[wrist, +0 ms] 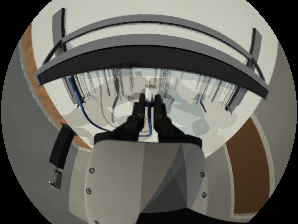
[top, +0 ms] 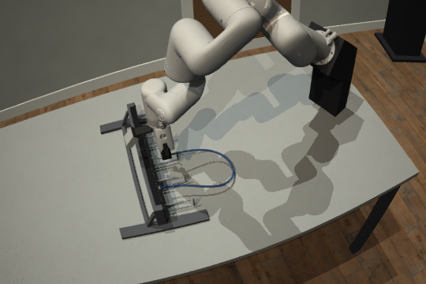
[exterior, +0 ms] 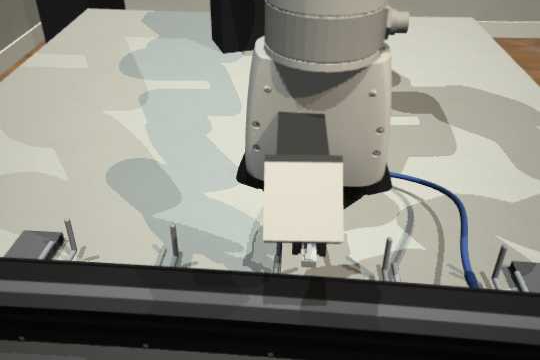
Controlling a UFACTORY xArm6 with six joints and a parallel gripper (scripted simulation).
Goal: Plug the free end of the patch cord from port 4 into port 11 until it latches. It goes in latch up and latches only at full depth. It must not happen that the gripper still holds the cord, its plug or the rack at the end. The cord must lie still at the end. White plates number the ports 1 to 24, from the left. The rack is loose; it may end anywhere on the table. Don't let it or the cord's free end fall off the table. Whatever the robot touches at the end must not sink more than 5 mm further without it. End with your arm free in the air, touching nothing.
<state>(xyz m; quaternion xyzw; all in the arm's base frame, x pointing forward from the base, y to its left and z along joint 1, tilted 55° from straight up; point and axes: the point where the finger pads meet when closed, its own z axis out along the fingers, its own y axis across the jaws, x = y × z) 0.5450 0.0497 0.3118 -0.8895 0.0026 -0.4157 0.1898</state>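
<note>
Right now my hand is 20 mm short of the plug and 10 mm above it.
</note>
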